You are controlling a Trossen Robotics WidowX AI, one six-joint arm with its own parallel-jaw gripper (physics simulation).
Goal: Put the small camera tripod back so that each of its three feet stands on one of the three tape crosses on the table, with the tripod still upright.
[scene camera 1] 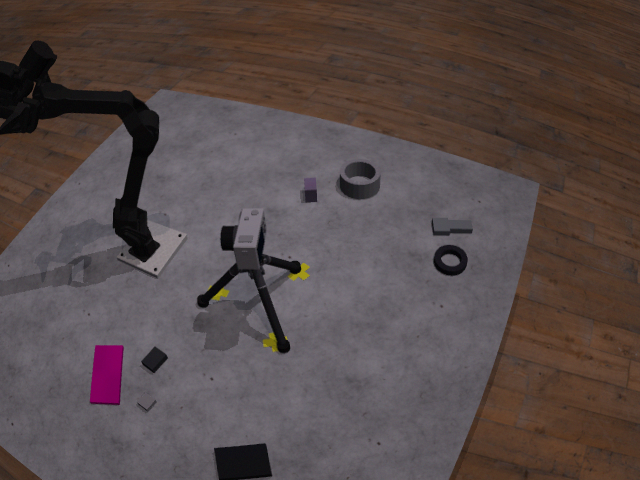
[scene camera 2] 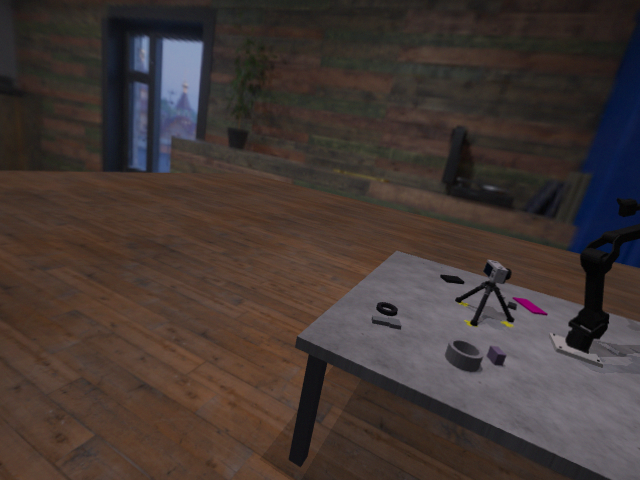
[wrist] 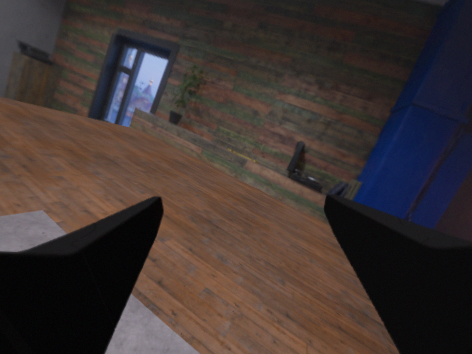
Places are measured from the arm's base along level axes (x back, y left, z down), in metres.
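Where they show: gripper, fingertip midpoint: (scene camera 2: pixel 629 196) (wrist: pixel 244 203); arm's base at its link origin: (scene camera 1: pixel 144 248) (scene camera 2: pixel 576 346).
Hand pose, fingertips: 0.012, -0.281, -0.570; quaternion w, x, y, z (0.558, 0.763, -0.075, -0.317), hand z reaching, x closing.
Each offset is from my fingertips to the centre of the thing, as dx, dy, dz. "spot": to the spot under its first point. Level surfaces: height alone.
The small black tripod (scene camera 1: pixel 270 311) (scene camera 2: pixel 481 306) stands upright with a light grey camera (scene camera 1: pixel 249 240) (scene camera 2: pixel 496 271) on top. Its near foot is at the right edge of one yellow tape cross {-0.426, +0.248, +0.582} (scene camera 1: pixel 271 341). Its left foot is off the lower left of a second cross {-0.245, +0.290, +0.582} (scene camera 1: pixel 220 293) (scene camera 2: pixel 507 323). Its far foot overlaps the upper left of the third cross {spot: -0.367, +0.425, +0.578} (scene camera 1: pixel 299 272) (scene camera 2: pixel 469 322). My gripper (wrist: pixel 244 203) is open and empty, raised high and well away from the tripod. In the first scene view the arm runs out at the left edge, and the fingertips are not clearly seen there.
On the table {dz +0.583} (scene camera 1: pixel 372 310) (scene camera 2: pixel 361 330) are a grey ring-shaped bowl {-0.340, +0.741, +0.559} (scene camera 1: pixel 359 188) (scene camera 2: pixel 463 356), a purple block {-0.255, +0.647, +0.563} (scene camera 1: pixel 310 190) (scene camera 2: pixel 496 355), a grey stepped piece {-0.605, +0.727, +0.575} (scene camera 1: pixel 451 226), a black ring {-0.644, +0.626, +0.575} (scene camera 1: pixel 438 259), a magenta slab {-0.173, -0.042, +0.579} (scene camera 1: pixel 107 374) (scene camera 2: pixel 529 305), a black block {-0.243, +0.058, +0.575} (scene camera 1: pixel 154 359) and a black slab {-0.536, -0.028, +0.575} (scene camera 1: pixel 242 461) (scene camera 2: pixel 452 279).
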